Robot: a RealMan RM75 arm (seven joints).
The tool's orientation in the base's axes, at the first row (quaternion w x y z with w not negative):
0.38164 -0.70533 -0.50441 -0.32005
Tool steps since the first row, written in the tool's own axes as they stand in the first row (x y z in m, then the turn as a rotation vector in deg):
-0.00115 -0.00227 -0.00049 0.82 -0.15 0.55
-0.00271 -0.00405 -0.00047 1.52 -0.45 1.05
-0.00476 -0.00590 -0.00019 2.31 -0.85 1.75
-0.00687 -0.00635 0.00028 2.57 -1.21 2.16
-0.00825 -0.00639 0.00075 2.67 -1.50 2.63
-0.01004 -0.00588 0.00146 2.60 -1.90 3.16
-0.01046 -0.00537 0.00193 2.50 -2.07 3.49
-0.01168 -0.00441 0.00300 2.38 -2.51 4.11
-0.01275 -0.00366 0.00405 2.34 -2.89 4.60
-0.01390 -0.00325 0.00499 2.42 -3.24 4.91
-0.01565 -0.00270 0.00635 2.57 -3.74 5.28
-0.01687 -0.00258 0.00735 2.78 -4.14 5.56
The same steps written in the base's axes. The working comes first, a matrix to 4 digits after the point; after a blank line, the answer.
The tool's axes in the first row as the columns of a matrix, in the base's axes (used below as rounded here):
0.2863 0.9558 0.0665
0.4673 -0.1998 0.8612
0.8365 -0.2155 -0.5038

-0.00253 -0.00051 -0.00023 0.13 0.89 0.44
-0.00468 -0.00086 -0.00116 0.07 1.70 0.84
-0.00701 -0.00121 -0.00261 -0.03 2.76 1.23
-0.00802 -0.00170 -0.00452 -0.28 3.30 1.32
-0.00842 -0.00193 -0.00590 -0.49 3.81 1.23
-0.00840 -0.00226 -0.00787 -0.86 4.32 0.99
-0.00800 -0.00215 -0.00856 -1.03 4.59 0.78
-0.00736 -0.00199 -0.01033 -1.44 5.15 0.46
-0.00688 -0.00174 -0.01192 -1.79 5.63 0.26
-0.00675 -0.00155 -0.01344 -2.08 6.01 0.25
-0.00664 -0.00131 -0.01571 -2.49 6.50 0.30
-0.00681 -0.00104 -0.01726 -2.79 6.91 0.42

